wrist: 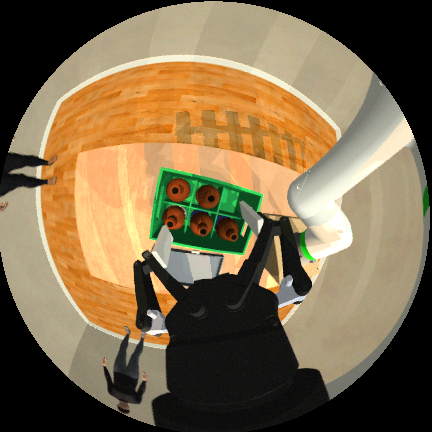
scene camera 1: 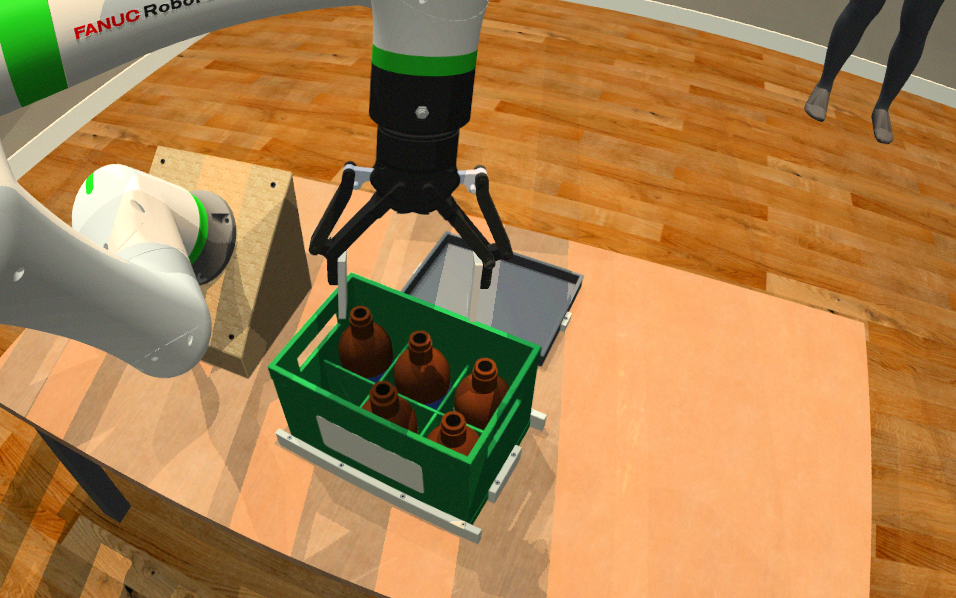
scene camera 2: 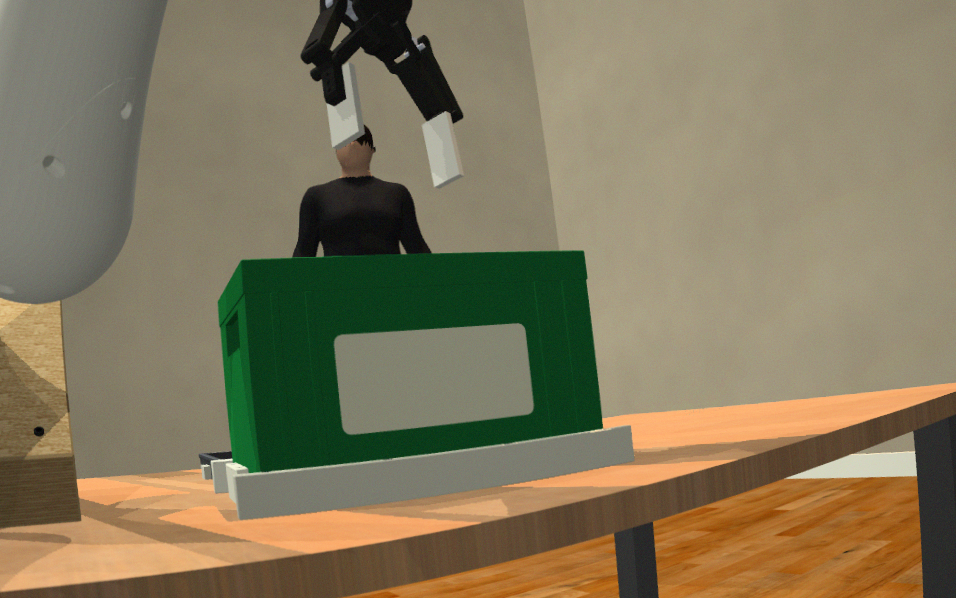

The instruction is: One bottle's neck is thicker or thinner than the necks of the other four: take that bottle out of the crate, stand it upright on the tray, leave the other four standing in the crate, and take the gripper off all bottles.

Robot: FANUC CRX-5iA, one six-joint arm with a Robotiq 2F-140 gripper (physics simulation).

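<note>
The green crate holds five upright brown bottles. In scene camera 1 the back row has a left bottle, a middle bottle and a right bottle; the front row has a middle bottle and a right bottle. The front-left compartment is empty. I cannot tell for sure which neck differs. My gripper is wide open and empty, above the crate's back row and touching no bottle. The grey tray is bare, behind the crate.
Pale rails lie along the crate's foot. The wooden robot base block stands left of the crate in scene camera 1. The crate's high walls and thin dividers surround the bottles. A person stands beyond the table.
</note>
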